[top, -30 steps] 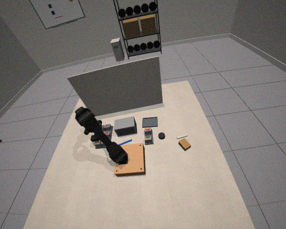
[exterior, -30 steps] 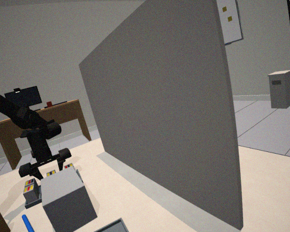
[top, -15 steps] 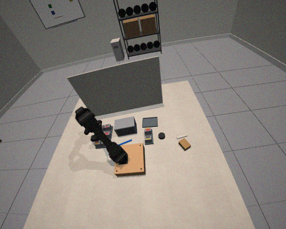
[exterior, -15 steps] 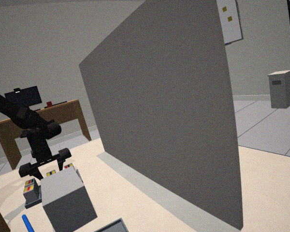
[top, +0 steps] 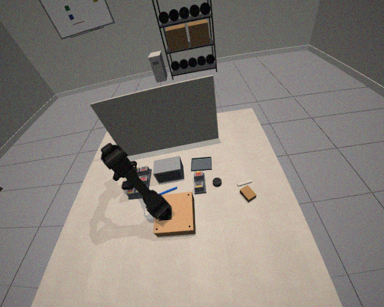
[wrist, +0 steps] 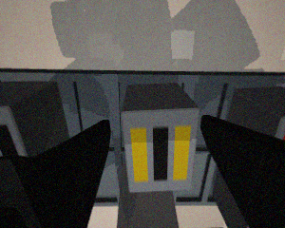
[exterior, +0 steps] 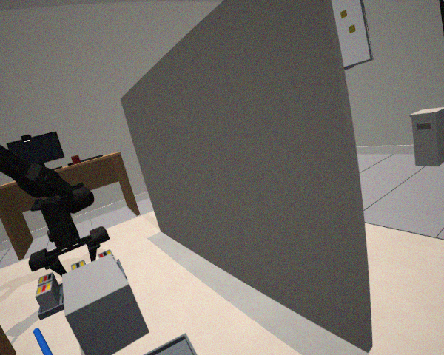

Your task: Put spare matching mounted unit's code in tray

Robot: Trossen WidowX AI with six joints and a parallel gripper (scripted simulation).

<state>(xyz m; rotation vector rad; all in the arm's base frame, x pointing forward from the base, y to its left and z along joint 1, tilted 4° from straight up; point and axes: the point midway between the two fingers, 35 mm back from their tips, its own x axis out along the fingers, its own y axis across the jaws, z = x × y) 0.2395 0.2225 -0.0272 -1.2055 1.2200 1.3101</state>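
Right now the flat grey tray is 42 cm to the right of my gripper tip, 9 cm ahead of it and 2 cm below it. Round my gripper tip: grey spare block (2 cm above); blue pen (20 cm to the right, 8 cm behind, 1 cm below); grey mounted unit (21 cm to the right, 4 cm ahead, 3 cm above).
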